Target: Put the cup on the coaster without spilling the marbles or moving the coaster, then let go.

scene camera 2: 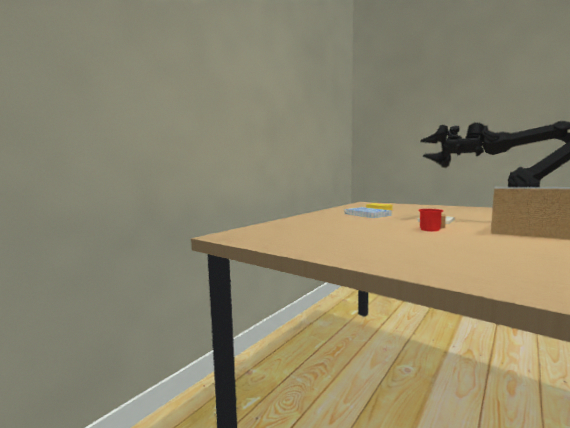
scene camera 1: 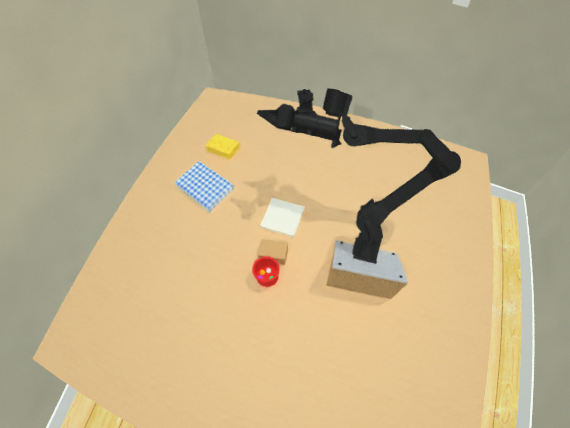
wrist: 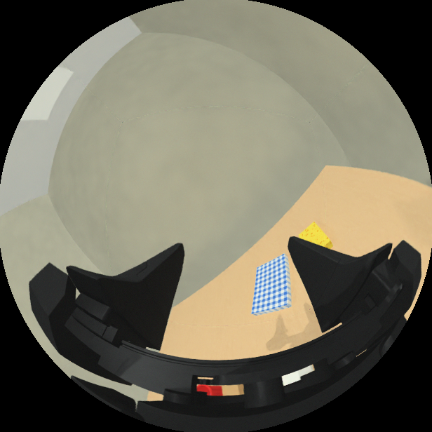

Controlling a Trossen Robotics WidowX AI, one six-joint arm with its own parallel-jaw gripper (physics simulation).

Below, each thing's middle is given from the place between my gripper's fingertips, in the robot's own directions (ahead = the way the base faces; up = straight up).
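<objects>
Relative to the white square coaster (scene camera 1: 283, 217), my hand is 90 mm past it, 130 mm to the right of it and 290 mm above it.
</objects>
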